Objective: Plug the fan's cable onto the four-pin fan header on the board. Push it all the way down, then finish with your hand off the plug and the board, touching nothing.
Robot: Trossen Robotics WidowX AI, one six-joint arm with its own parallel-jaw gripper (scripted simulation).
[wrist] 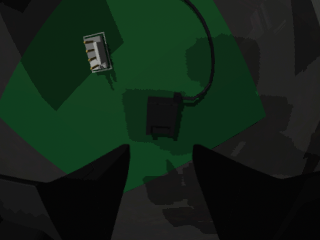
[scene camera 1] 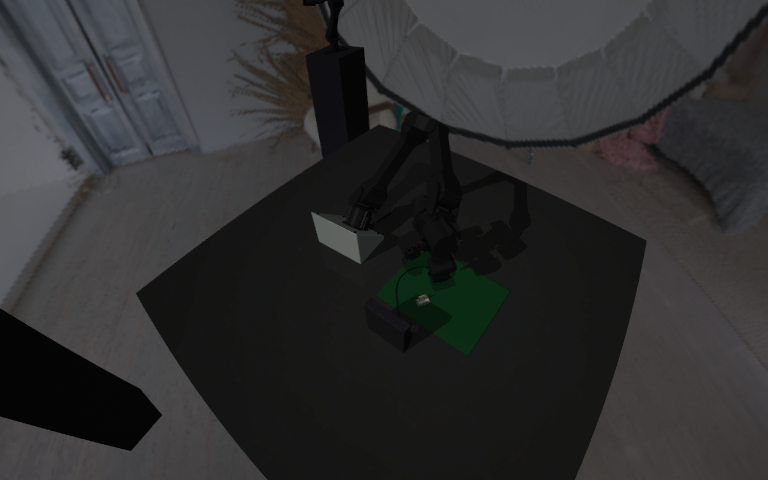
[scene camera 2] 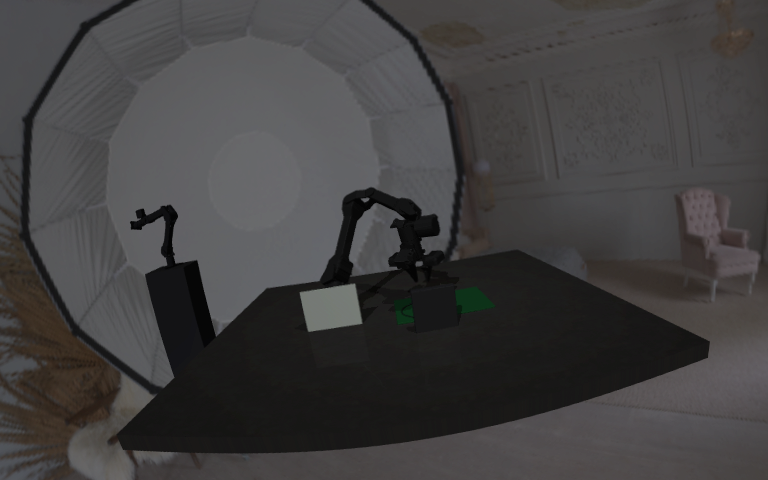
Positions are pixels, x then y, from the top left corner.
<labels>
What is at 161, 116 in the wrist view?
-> A black plug.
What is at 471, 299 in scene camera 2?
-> A green board.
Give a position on a green board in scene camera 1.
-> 461, 308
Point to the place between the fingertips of my gripper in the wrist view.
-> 161, 150
</labels>
